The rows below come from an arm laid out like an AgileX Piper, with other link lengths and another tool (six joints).
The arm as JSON. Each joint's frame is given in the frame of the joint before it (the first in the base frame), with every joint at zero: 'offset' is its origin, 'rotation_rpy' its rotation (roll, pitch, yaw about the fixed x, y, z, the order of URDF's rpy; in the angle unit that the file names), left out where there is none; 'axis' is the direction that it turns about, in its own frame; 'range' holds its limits. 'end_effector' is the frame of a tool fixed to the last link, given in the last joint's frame.
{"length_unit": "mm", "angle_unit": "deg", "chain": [
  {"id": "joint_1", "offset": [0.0, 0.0, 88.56], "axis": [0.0, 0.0, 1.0], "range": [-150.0, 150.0]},
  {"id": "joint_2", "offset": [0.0, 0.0, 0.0], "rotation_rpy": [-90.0, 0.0, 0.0], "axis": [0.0, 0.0, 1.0], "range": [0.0, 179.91]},
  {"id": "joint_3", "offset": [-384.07, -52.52, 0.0], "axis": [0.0, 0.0, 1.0], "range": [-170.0, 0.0]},
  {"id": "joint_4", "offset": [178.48, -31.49, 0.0], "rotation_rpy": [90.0, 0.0, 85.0], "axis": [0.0, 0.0, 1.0], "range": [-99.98, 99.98]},
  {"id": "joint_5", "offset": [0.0, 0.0, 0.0], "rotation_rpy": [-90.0, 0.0, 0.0], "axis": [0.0, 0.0, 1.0], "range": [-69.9, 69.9]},
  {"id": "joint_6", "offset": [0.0, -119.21, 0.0], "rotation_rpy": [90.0, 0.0, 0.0], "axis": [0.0, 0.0, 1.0], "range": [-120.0, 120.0]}
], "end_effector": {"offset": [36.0, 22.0, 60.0], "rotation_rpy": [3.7, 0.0, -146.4]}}
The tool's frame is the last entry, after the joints.
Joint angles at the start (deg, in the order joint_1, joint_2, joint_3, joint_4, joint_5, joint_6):
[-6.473 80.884 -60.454 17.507 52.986 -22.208]
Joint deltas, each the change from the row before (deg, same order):
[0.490 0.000 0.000 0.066 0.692 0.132]
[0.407 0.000 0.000 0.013 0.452 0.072]
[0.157 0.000 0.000 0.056 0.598 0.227]
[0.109 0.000 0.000 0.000 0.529 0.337]
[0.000 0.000 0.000 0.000 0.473 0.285]
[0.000 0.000 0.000 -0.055 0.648 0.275]
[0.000 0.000 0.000 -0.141 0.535 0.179]
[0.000 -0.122 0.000 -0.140 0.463 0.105]
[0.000 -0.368 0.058 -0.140 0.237 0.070]
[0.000 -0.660 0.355 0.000 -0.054 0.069]
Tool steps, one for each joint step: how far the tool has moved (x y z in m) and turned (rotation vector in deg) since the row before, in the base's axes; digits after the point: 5 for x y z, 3 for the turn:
[-0.00238 0.00251 -0.00018 0.242 0.669 0.555]
[-0.00165 0.00183 -0.00014 0.120 0.439 0.470]
[-0.00189 0.00125 -0.00009 0.242 0.605 0.112]
[-0.00165 0.00094 -0.00008 0.213 0.570 -0.041]
[-0.00141 0.00049 -0.00006 0.182 0.507 -0.121]
[-0.00199 0.00044 -0.00015 0.152 0.675 -0.047]
[-0.00171 0.00006 -0.00022 0.015 0.556 0.029]
[-0.00189 0.00000 0.00019 -0.033 0.351 0.074]
[-0.00217 -0.00008 0.00082 -0.101 -0.057 0.040]
[-0.00317 0.00032 0.00090 -0.014 -0.340 -0.079]

